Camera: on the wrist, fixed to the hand. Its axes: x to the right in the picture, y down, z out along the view.
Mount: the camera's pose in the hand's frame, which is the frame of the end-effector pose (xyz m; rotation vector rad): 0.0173 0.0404 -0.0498 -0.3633 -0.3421 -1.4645
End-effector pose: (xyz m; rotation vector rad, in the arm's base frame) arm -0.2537 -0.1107 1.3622 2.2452 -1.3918 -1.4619
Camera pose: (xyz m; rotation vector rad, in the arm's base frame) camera -0.2385 -0.1642 1.3986 -2.0704 -0.6387 1.5898
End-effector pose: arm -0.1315 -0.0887 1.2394 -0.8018 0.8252 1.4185
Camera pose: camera -0.1726 -0.1229 1.2000 -1.0359 -0.3575 0.3124
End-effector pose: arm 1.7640 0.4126 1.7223 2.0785 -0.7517 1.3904
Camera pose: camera 1.7093 0.4155 1.7599 1.7767 0.4259 0.0693
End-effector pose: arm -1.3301 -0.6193 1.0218 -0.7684 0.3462 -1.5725
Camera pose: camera -1.3315 -0.6533 0.9648 1.6851 0.3013 2.5473
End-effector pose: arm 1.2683 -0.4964 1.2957 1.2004 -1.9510 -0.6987
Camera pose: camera 1.2827 -0.4988 1.3605 2.2473 -0.7528 -1.9360
